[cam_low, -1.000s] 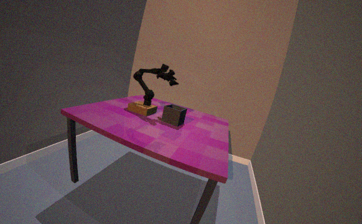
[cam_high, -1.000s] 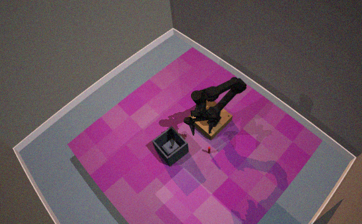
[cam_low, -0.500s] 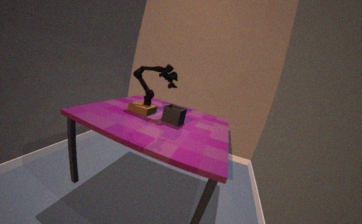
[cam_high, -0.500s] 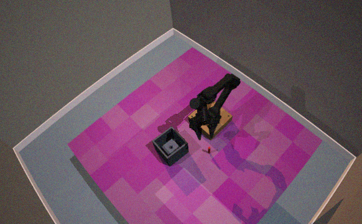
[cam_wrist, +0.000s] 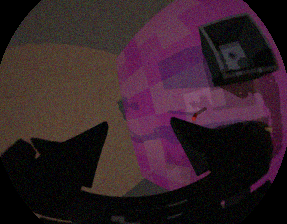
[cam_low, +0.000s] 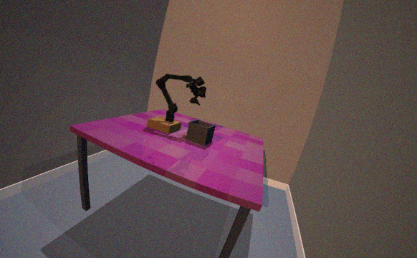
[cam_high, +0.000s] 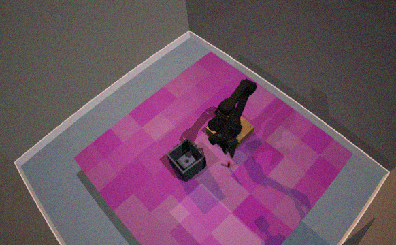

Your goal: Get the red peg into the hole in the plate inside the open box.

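My gripper tip is now 50 mm past the red peg, 30 mm to the left of it and 240 mm above it. From my gripper tip the other things lie so: light plate (70 mm ahead, 240 mm to the right, 230 mm below).
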